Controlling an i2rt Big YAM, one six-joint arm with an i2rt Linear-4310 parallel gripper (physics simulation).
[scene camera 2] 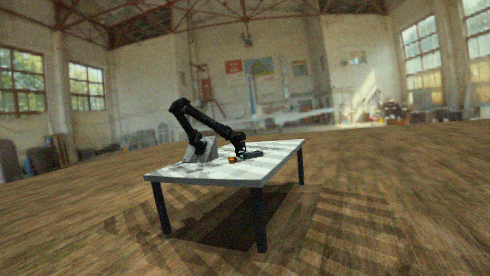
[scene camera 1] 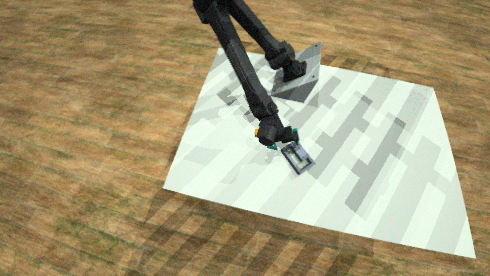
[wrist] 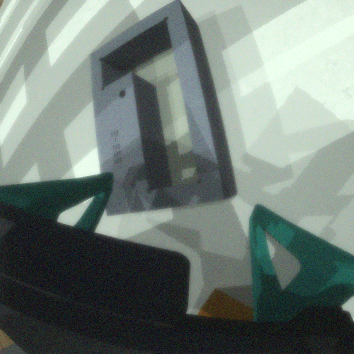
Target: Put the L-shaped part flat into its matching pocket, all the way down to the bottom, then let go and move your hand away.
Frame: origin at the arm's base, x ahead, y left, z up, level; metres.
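Seen in the pictures: gripper, fingertip midpoint: (scene camera 2: 245, 155) (scene camera 1: 286, 147) (wrist: 183, 196); arm's base, link origin: (scene camera 2: 201, 148) (scene camera 1: 295, 73).
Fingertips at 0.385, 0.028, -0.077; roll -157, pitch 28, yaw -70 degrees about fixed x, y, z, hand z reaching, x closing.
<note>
Offsets run from my fingertips to a thing's top centre, as dx, dy, dz. "spot": to the spot under its first point. Level surfaces: height alone.
The orange L-shaped part @(-0.068, -0.114, +0.005) (scene camera 1: 257, 132) (scene camera 2: 232, 160) (wrist: 227, 304) lies on the table, mostly hidden by the arm in the scene 1 view; in the wrist view a corner of it shows at the bottom, beside the right finger. The blue-grey block @(+0.034, +0.057, +0.012) (scene camera 2: 253, 154) (wrist: 117, 125) lies flat on the table, with an L-shaped pocket @(spot: +0.049, +0.056, -0.020) (wrist: 172, 100) whose pale floor shows bare. My gripper (scene camera 1: 284, 140) (scene camera 2: 242, 155) (wrist: 183, 196) is open, its green fingers wide apart with nothing between them. It is low over the table, beside the block's near end and close to the orange part.
The white table @(dz -0.025) (scene camera 1: 400, 165) (scene camera 2: 280, 155) carries the arm's sloped grey base (scene camera 1: 312, 62) (scene camera 2: 210, 150), behind the gripper. Striped shadows cross the table top. The table edge is well away from the block.
</note>
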